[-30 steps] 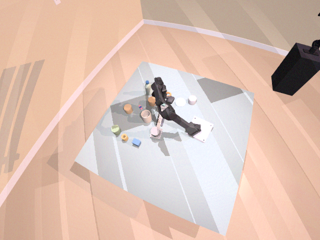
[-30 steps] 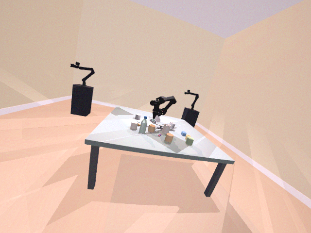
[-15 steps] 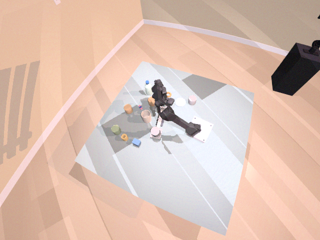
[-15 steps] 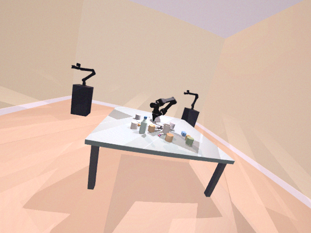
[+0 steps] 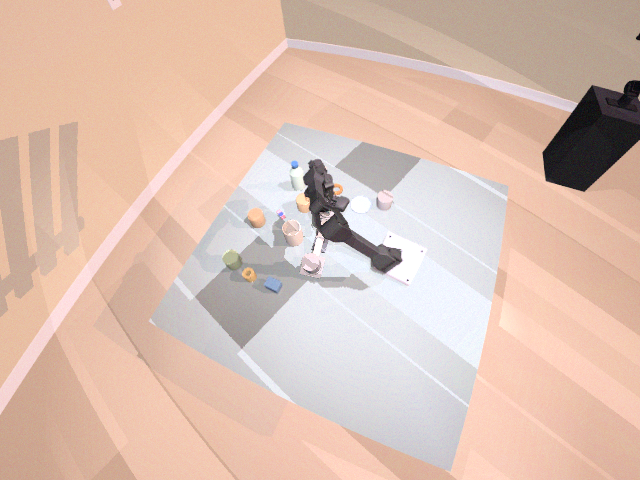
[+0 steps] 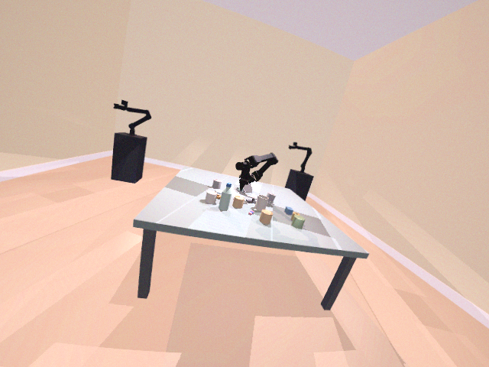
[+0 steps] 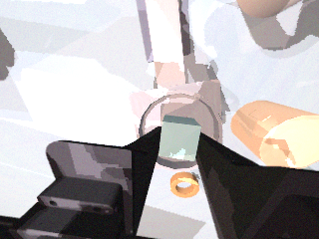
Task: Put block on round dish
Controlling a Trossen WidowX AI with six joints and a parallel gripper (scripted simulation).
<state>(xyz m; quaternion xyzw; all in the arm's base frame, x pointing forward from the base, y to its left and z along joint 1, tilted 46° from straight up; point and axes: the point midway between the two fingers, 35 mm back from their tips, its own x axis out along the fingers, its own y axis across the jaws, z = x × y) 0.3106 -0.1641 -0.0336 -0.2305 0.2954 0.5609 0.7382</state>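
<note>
Right now my gripper tip is 12 cm to the left of the pale round dish, 12 cm past it and 8 cm above it. The rest, counted from my gripper tip: pale green block 1 cm above; then orange ring 17 cm to the right, 7 cm below, 1 cm ahead; then balance 12 cm to the left, 4 cm below, 1 cm behind.
</note>
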